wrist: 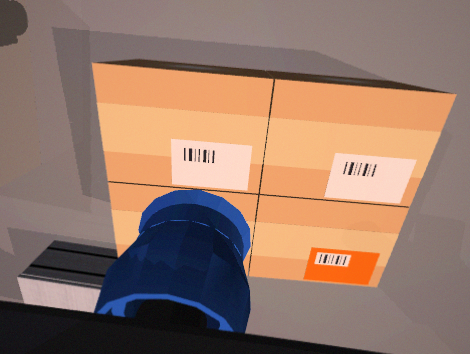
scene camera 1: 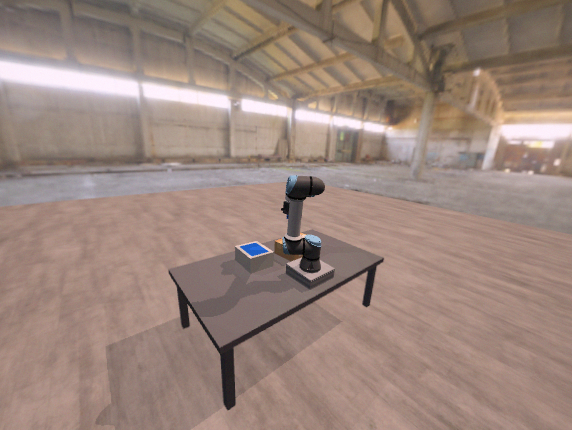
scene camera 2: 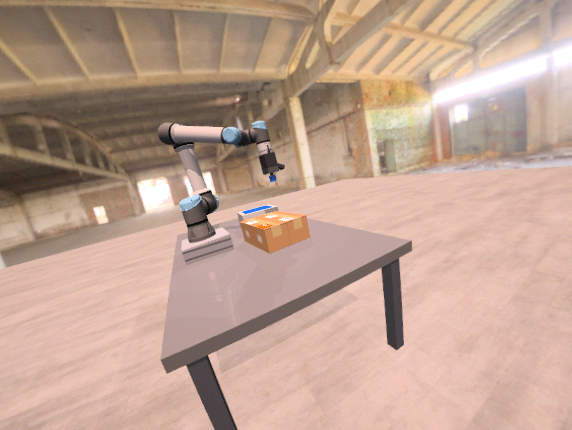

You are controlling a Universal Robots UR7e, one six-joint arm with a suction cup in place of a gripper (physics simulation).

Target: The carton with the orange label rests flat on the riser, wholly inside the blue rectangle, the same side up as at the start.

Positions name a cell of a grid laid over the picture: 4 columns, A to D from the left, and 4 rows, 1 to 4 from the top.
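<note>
A riser with blue rectangle (scene camera 1: B3) (wrist: A2) rests on the table, while the suction cup (wrist: B3) holds nothing.
</note>
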